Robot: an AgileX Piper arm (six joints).
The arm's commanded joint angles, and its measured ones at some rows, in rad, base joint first. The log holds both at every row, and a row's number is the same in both.
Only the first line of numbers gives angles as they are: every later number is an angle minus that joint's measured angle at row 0.
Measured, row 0:
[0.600, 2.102, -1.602, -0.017, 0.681, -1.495]
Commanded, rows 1 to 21:
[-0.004, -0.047, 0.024, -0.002, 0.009, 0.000]
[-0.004, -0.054, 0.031, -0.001, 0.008, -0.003]
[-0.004, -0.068, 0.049, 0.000, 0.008, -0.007]
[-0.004, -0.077, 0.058, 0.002, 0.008, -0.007]
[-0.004, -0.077, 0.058, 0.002, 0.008, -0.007]
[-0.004, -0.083, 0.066, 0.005, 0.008, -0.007]
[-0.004, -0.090, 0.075, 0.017, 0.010, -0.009]
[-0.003, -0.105, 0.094, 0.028, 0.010, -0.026]
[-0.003, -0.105, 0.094, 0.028, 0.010, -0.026]
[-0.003, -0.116, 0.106, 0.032, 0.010, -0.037]
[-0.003, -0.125, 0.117, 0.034, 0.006, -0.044]
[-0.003, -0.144, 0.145, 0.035, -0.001, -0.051]
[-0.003, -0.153, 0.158, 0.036, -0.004, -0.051]
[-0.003, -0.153, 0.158, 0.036, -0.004, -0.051]
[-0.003, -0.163, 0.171, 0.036, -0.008, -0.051]
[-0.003, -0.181, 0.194, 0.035, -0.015, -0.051]
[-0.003, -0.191, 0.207, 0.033, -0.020, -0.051]
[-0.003, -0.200, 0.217, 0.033, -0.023, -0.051]
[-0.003, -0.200, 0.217, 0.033, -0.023, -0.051]
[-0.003, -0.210, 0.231, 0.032, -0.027, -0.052]
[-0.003, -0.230, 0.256, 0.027, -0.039, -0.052]
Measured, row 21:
[0.005, -0.187, 0.228, 0.053, -0.012, -0.071]
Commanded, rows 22 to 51:
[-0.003, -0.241, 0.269, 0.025, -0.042, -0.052]
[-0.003, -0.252, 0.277, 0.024, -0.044, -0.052]
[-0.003, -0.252, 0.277, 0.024, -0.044, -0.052]
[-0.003, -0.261, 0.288, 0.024, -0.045, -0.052]
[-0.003, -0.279, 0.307, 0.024, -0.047, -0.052]
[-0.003, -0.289, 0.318, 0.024, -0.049, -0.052]
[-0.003, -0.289, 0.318, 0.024, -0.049, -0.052]
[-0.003, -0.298, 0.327, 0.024, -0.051, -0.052]
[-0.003, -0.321, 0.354, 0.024, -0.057, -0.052]
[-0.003, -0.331, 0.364, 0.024, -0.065, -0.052]
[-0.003, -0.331, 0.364, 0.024, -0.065, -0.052]
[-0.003, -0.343, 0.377, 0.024, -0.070, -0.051]
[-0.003, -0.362, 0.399, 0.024, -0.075, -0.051]
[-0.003, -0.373, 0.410, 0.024, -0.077, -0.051]
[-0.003, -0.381, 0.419, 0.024, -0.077, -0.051]
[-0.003, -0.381, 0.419, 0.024, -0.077, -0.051]
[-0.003, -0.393, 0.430, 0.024, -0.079, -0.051]
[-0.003, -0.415, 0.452, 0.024, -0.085, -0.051]
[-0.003, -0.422, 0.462, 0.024, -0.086, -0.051]
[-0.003, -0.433, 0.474, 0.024, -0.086, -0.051]
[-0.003, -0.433, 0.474, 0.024, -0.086, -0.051]
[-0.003, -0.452, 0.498, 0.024, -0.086, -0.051]
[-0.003, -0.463, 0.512, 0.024, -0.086, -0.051]
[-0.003, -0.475, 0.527, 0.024, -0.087, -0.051]
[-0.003, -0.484, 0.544, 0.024, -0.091, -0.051]
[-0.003, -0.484, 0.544, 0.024, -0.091, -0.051]
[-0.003, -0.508, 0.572, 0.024, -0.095, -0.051]
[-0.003, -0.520, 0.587, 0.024, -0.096, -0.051]
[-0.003, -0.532, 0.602, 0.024, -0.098, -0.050]
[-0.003, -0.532, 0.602, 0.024, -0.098, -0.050]
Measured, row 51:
[0.000, -0.490, 0.570, 0.030, -0.069, -0.056]
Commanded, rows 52 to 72:
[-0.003, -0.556, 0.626, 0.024, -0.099, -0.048]
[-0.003, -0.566, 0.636, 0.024, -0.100, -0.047]
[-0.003, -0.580, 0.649, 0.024, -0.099, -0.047]
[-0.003, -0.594, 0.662, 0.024, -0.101, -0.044]
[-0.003, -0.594, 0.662, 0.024, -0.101, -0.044]
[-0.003, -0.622, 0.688, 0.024, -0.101, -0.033]
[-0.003, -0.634, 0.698, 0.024, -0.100, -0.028]
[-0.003, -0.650, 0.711, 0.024, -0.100, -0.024]
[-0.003, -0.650, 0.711, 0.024, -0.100, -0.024]
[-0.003, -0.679, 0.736, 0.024, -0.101, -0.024]
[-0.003, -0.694, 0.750, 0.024, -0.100, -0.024]
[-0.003, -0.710, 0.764, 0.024, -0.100, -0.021]
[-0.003, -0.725, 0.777, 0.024, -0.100, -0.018]
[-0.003, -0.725, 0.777, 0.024, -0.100, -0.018]
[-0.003, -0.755, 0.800, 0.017, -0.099, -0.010]
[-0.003, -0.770, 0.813, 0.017, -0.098, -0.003]
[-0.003, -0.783, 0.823, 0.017, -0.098, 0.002]
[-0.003, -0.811, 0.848, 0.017, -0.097, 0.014]
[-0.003, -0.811, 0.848, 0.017, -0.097, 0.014]
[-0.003, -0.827, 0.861, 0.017, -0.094, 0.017]
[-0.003, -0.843, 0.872, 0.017, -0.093, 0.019]
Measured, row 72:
[0.000, -0.799, 0.847, 0.017, -0.076, 0.004]
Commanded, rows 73 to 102:
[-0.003, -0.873, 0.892, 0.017, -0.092, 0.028]
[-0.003, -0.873, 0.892, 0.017, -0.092, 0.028]
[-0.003, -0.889, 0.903, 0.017, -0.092, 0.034]
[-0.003, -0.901, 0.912, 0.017, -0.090, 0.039]
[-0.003, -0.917, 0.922, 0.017, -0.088, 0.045]
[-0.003, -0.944, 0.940, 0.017, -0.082, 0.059]
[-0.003, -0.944, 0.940, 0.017, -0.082, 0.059]
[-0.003, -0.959, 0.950, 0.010, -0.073, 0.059]
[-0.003, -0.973, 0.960, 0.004, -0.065, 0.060]
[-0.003, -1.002, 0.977, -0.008, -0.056, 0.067]
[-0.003, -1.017, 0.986, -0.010, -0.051, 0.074]
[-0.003, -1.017, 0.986, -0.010, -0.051, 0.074]
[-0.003, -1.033, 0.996, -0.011, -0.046, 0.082]
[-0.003, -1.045, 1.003, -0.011, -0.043, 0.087]
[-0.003, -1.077, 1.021, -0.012, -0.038, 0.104]
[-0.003, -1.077, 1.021, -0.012, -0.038, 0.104]
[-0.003, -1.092, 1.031, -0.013, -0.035, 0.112]
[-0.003, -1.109, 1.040, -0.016, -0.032, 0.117]
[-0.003, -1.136, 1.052, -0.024, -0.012, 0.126]
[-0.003, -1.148, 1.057, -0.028, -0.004, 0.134]
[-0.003, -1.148, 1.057, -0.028, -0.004, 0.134]
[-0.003, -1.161, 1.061, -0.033, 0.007, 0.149]
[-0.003, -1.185, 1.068, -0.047, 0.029, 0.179]
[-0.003, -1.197, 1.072, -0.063, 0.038, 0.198]
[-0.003, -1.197, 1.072, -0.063, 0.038, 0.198]
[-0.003, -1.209, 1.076, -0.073, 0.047, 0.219]
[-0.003, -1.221, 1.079, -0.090, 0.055, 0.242]
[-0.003, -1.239, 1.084, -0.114, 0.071, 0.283]
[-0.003, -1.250, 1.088, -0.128, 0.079, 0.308]
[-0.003, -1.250, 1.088, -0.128, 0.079, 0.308]
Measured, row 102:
[0.000, -1.216, 1.081, -0.081, 0.075, 0.243]
